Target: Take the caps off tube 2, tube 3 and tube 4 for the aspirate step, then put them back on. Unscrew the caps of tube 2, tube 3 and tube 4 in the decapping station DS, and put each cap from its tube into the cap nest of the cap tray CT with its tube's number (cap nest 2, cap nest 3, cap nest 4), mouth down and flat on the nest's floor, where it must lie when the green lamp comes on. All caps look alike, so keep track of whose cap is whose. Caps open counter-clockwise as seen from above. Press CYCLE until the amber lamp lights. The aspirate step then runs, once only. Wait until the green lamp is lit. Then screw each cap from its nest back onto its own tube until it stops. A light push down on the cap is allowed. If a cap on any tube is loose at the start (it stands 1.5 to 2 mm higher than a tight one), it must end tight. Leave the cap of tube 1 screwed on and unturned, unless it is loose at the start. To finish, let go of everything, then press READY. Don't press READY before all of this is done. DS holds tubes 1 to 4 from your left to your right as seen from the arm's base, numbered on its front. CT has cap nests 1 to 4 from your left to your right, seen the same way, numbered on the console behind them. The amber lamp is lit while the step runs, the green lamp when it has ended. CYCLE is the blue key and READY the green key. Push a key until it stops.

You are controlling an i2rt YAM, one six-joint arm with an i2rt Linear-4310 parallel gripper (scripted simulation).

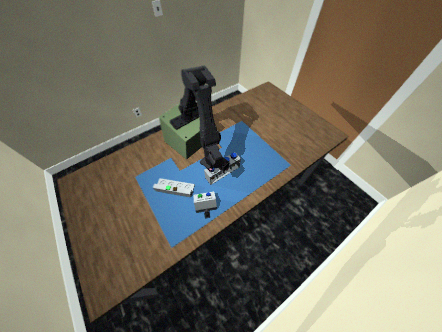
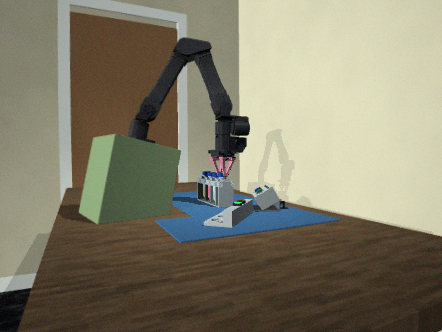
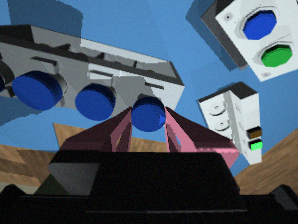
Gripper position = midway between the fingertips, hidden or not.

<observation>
In view: the gripper (image 3: 148, 111), a blue cap (image 3: 148, 114), a blue cap (image 3: 96, 102), a blue cap (image 3: 36, 89), a blue mat (image 3: 204, 66) and a blue cycle key (image 3: 257, 26).
</observation>
